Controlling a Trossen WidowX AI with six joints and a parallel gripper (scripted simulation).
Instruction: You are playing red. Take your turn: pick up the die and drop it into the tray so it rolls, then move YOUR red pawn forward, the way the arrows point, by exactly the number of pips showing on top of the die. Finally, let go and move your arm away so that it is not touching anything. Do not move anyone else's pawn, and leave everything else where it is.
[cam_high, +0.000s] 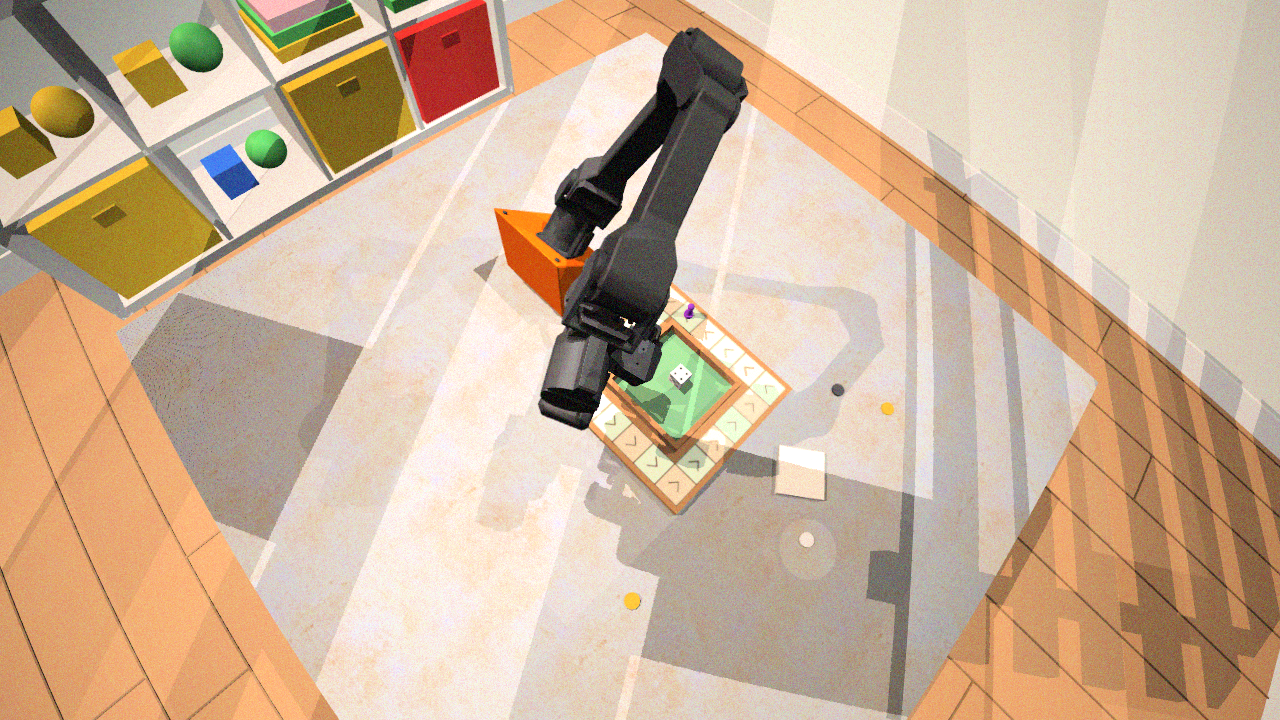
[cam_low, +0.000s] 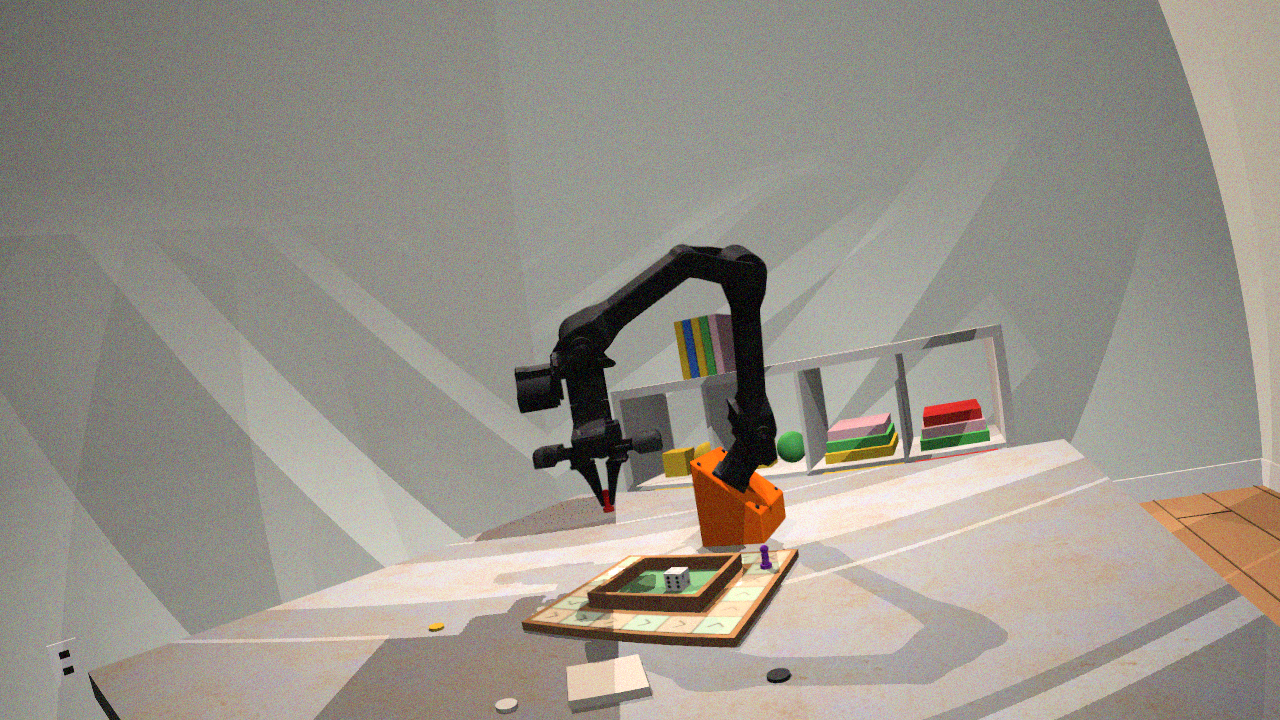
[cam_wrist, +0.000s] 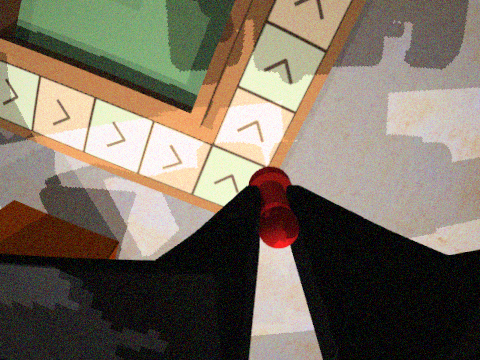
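The white die is 12 cm to the left of my gripper tip, 9 cm below it and 8 cm ahead of it. Also, from my gripper tip: purple pawn: 23 cm to the left, 9 cm below, 3 cm ahead; green tray: 11 cm below, 10 cm to the left, 8 cm ahead; red pawn: 1 cm above.
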